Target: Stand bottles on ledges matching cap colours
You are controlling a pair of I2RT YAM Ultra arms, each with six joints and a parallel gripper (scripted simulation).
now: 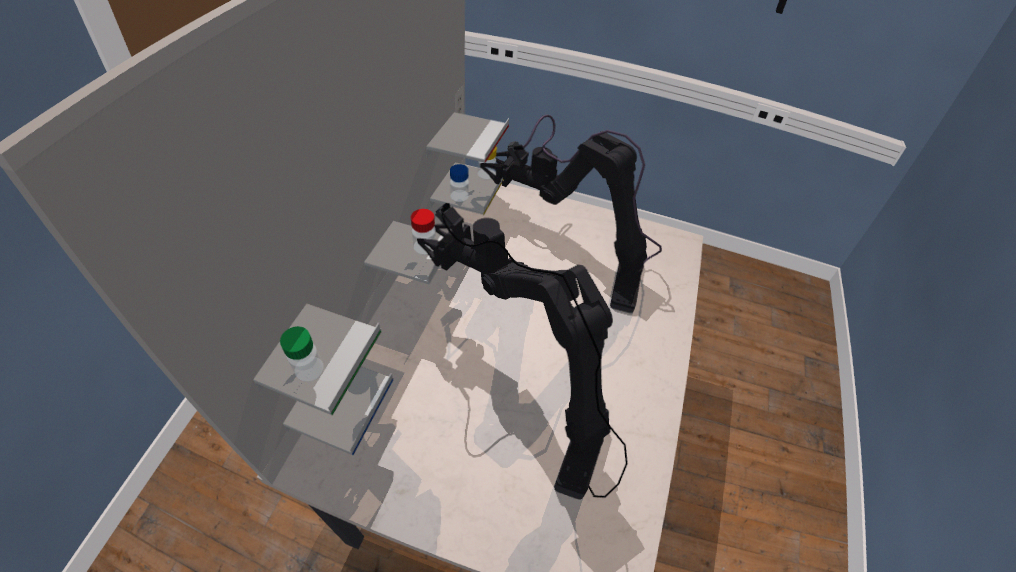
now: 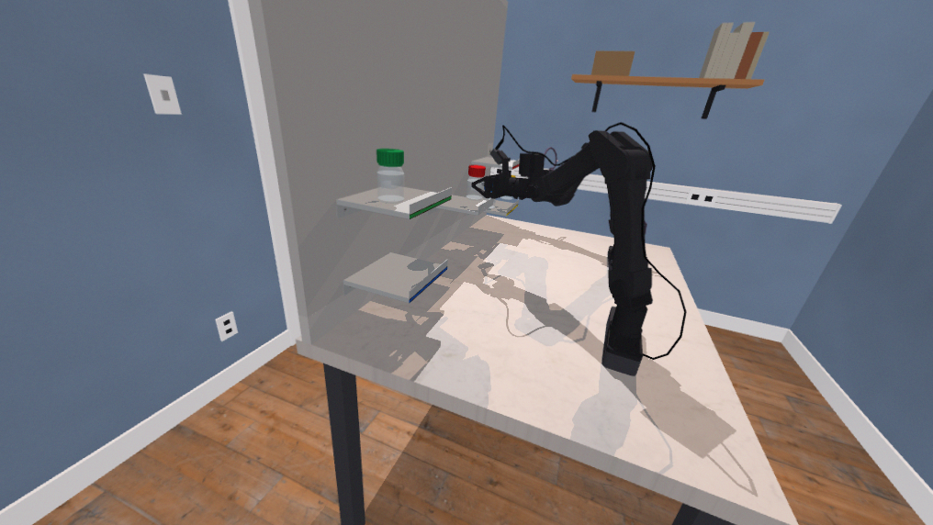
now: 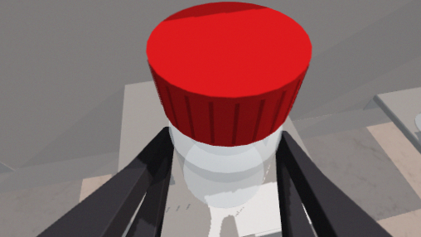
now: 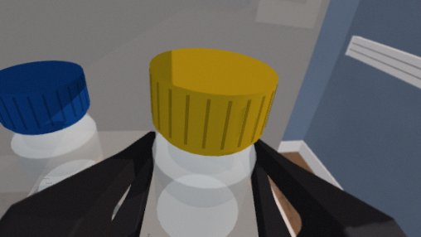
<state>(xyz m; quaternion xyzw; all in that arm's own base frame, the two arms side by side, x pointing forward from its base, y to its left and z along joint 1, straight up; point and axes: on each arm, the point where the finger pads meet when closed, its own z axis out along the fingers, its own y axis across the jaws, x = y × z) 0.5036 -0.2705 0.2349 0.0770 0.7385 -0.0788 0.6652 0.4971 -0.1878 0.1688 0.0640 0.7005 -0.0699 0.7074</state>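
Right now my right hand is 10 mm above the yellow-capped bottle. From my right hand the other things lie so: blue-capped bottle (100 mm to the left, 50 mm ahead, 30 mm below); grey wall panel (450 mm to the left, 260 mm above, 150 mm ahead); red-capped bottle (440 mm to the left, 80 mm above).
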